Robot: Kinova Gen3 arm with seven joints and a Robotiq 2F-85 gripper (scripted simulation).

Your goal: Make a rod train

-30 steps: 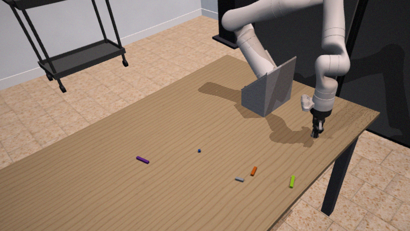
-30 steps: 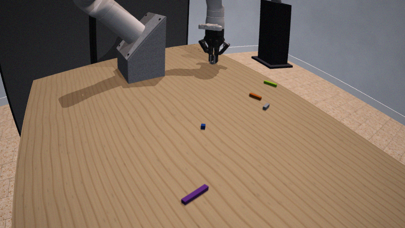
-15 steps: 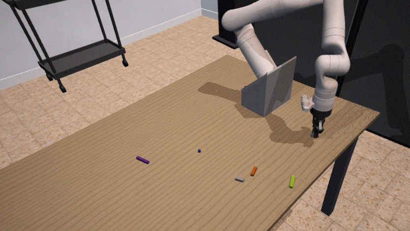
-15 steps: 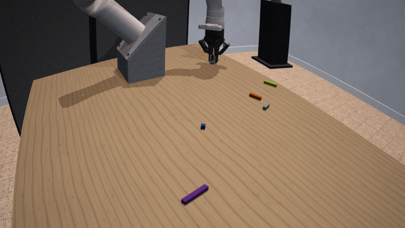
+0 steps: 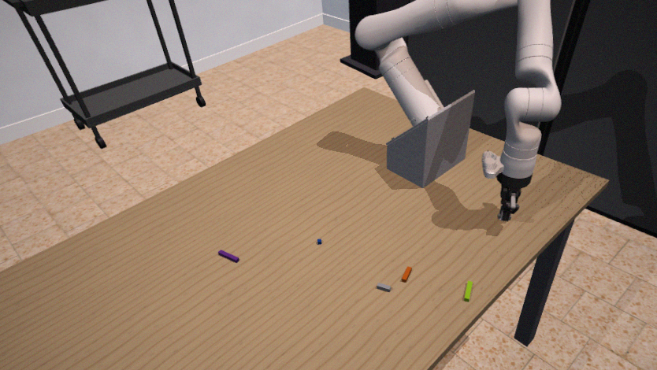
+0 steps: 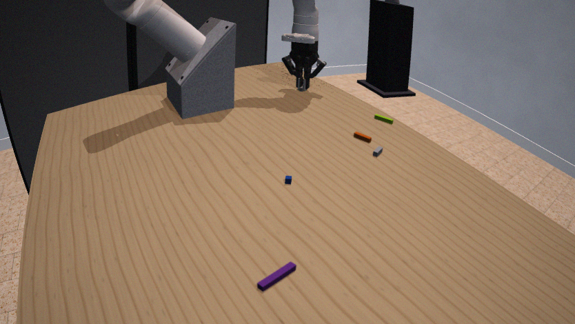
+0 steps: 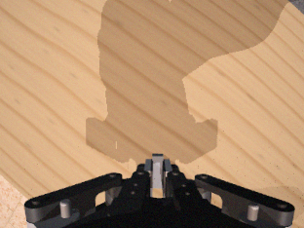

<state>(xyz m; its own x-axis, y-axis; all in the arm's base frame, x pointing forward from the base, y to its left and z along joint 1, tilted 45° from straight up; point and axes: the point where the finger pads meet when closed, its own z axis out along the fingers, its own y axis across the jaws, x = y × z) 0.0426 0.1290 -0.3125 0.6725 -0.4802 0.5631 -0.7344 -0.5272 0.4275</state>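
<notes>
Now: hand 330 mm short of the orange rod, 20 mm to the left of it and 10 mm above it. Also, from my hand: lime rod (260 mm ahead, 100 mm to the left, 10 mm below); purple rod (630 mm ahead, 350 mm to the right, 10 mm below); blue rod (420 mm ahead, 240 mm to the right, 10 mm below).
</notes>
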